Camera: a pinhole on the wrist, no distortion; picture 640 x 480 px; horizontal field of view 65.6 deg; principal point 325.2 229.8 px. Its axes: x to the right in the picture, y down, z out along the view. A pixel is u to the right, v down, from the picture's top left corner.
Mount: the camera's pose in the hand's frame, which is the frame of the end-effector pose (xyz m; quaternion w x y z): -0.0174 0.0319 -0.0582 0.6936 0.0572 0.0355 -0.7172
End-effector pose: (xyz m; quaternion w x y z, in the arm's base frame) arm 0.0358 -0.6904 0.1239 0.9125 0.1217 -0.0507 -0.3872
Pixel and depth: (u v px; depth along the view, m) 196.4 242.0 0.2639
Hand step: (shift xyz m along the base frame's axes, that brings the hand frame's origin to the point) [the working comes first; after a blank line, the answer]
In the camera's frame: -0.0685 0.0065 0.2639

-0.0066 0.0174 0.2221
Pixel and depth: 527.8 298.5 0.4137
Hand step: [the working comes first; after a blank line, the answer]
In the camera's frame: 0.1688 0.0572 0.4137

-0.1801 -0.2039 0.2697
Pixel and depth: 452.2 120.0 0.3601
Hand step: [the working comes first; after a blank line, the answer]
In the camera's frame: 0.0921 -0.0796 0.3601

-0.2025 -0.0411 0.2475
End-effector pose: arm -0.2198 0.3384 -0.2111 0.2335 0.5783 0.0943 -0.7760
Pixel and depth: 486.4 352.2 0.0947
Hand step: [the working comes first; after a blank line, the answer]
In the camera's frame: 0.0307 0.0233 0.0947

-0.0335 -0.0037 0.0069
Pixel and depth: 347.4 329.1 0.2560
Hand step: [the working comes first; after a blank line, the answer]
In the camera's frame: 0.0114 0.0512 0.2560

-0.1792 -0.0750 0.0359
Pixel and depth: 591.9 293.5 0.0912
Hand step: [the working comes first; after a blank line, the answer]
In the camera's frame: 0.0490 0.0117 0.0912

-0.0336 0.0170 0.0142
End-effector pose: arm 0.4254 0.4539 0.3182 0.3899 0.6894 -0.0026 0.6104
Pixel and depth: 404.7 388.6 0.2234
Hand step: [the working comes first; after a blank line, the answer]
In the camera's frame: 0.0358 0.0714 0.2234

0.1632 -0.0408 0.0275
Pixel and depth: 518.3 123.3 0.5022
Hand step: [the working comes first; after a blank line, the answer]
In the camera's frame: 0.1953 -0.1077 0.5022

0.4144 -0.1365 -0.2236
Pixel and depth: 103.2 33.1 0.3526
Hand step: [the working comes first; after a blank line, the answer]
In the camera's frame: -0.1576 -0.1397 0.3526

0.1463 -0.3462 -0.0442
